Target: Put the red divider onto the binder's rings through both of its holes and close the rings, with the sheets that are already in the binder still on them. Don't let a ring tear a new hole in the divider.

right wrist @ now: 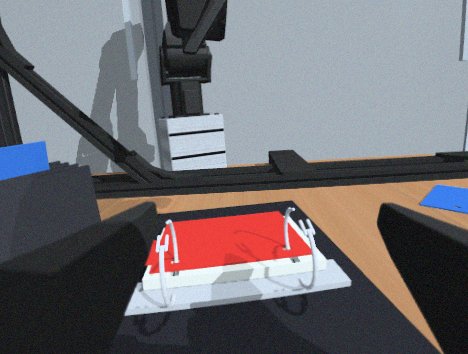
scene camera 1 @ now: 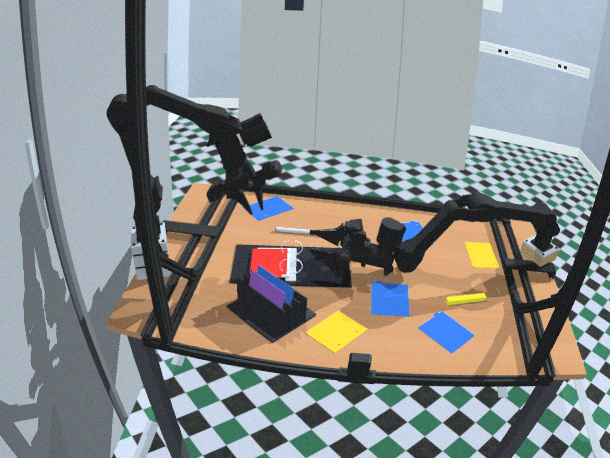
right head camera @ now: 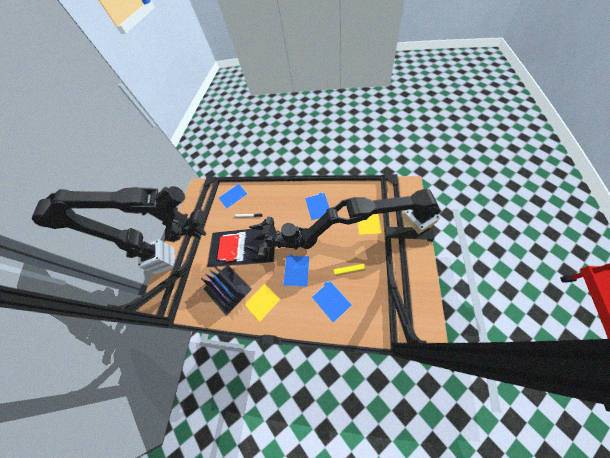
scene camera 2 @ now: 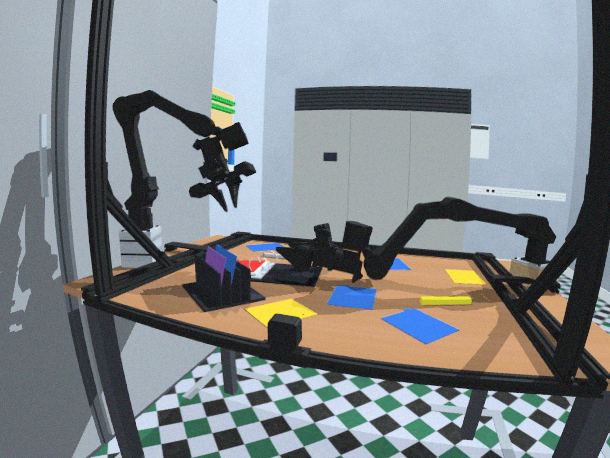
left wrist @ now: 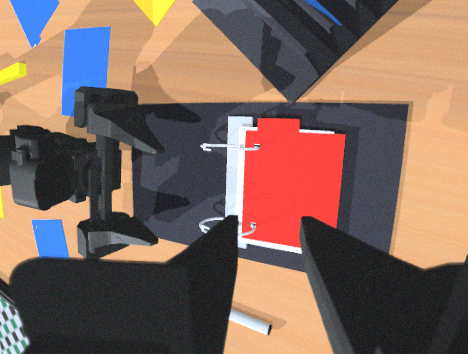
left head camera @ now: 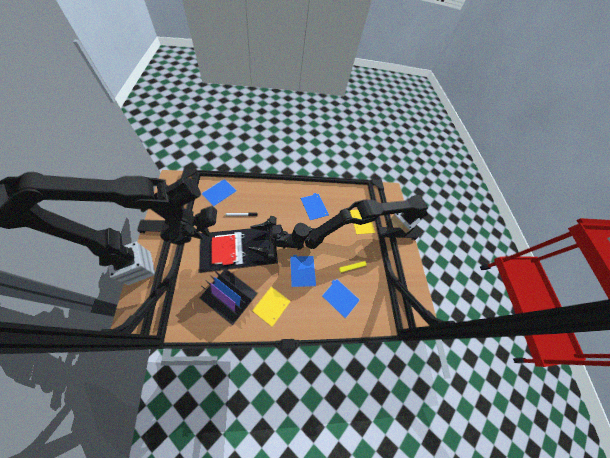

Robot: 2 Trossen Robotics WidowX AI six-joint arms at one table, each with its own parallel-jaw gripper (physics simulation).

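Where they show: left gripper, fingertip midpoint: [right wrist: 188,42] [scene camera 1: 257,212] [right head camera: 203,235] [scene camera 2: 231,209] [left wrist: 268,225] [left head camera: 206,236]; right gripper, fingertip midpoint: [right wrist: 267,213] [scene camera 1: 312,240] [right head camera: 246,236] [scene camera 2: 282,246] [left wrist: 157,199] [left head camera: 249,237]; left arm's base, origin of the base link: [right wrist: 188,116] [right head camera: 148,252] [scene camera 2: 140,228] [left head camera: 123,258]; right arm's base, origin of the base link: [scene camera 1: 541,244] [right head camera: 422,214] [scene camera 2: 535,260] [left head camera: 409,216].
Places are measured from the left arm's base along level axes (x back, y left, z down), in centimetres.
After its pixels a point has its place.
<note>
The red divider [left head camera: 223,250] @(z 9.3, x -31.4, y -6.4 cm) [scene camera 1: 269,262] @(z 9.3, x -31.7, y -6.3 cm) [left wrist: 292,185] @(z 9.3, x -31.3, y -6.1 cm) [right wrist: 225,240] @(z 9.2, x -32.6, y -6.2 cm) lies nearly flat on the white sheets [right wrist: 235,273] @(z 9.3, x -36.9, y -7.2 cm) in the black binder [left wrist: 376,185] @(z 10.3, x -24.0, y -4.6 cm) [right wrist: 210,332] @(z 10.3, x -39.9, y -10.0 cm). In the right wrist view the far halves of both rings rise through its holed edge. The near halves of the rings [right wrist: 162,275] @(z 6.9, x -38.7, y -11.8 cm) [right wrist: 314,255] @(z 6.9, x -41.0, y -4.3 cm) stand apart from them, so both rings are open. My left gripper [scene camera 1: 256,210] @(z -6.3, x -28.6, y -6.5 cm) [scene camera 2: 230,208] @(z -6.3, x -28.6, y -6.5 cm) [left wrist: 268,225] @(z -6.3, x -28.6, y -6.5 cm) is partly open and empty, above and behind the binder. My right gripper [left wrist: 157,199] @(z 3.2, x -42.4, y -7.8 cm) [right wrist: 267,213] @(z 3.2, x -42.4, y -7.8 cm) is wide open and empty, low over the binder's right cover, facing the rings.
A black holder [left head camera: 230,302] [scene camera 1: 270,327] with purple and blue dividers stands in front of the binder. A white marker [left head camera: 240,214] @(z 9.7, x -43.2, y 7.1 cm) [scene camera 1: 292,230] @(z 9.7, x -41.8, y 7.5 cm) lies behind it. Blue sheets [scene camera 1: 390,300] @(z 10.5, x -56.9, y -27.6 cm) [scene camera 1: 446,332] @(z 10.4, x -65.5, y -43.6 cm), yellow sheets [scene camera 1: 336,331] @(z 10.5, x -40.2, y -34.3 cm) [scene camera 1: 481,255] @(z 10.5, x -93.4, y -17.8 cm) and a yellow bar [scene camera 1: 466,299] @(z 9.5, x -76.4, y -35.1 cm) lie around the table.
</note>
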